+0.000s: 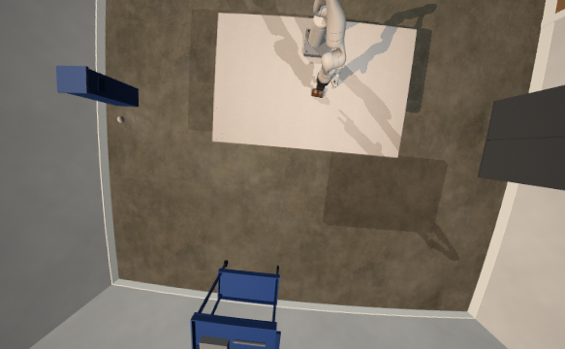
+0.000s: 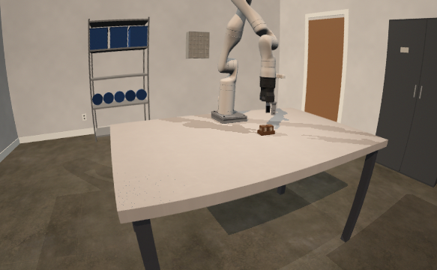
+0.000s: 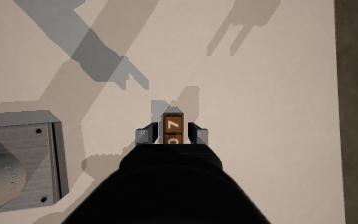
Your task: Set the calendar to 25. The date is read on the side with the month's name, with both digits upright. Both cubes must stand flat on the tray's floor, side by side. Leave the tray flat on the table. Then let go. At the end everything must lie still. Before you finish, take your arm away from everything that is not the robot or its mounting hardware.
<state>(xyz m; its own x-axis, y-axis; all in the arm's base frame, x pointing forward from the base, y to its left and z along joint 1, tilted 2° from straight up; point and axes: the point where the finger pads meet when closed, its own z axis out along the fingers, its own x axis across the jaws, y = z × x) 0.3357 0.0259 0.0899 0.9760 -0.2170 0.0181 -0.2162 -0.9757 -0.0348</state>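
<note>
The brown cube lies 1 cm behind my hand, 3 cm to the right of it and 9 cm below it. From my hand the other things lie so: tray (2 cm to the right, 11 cm below).
</note>
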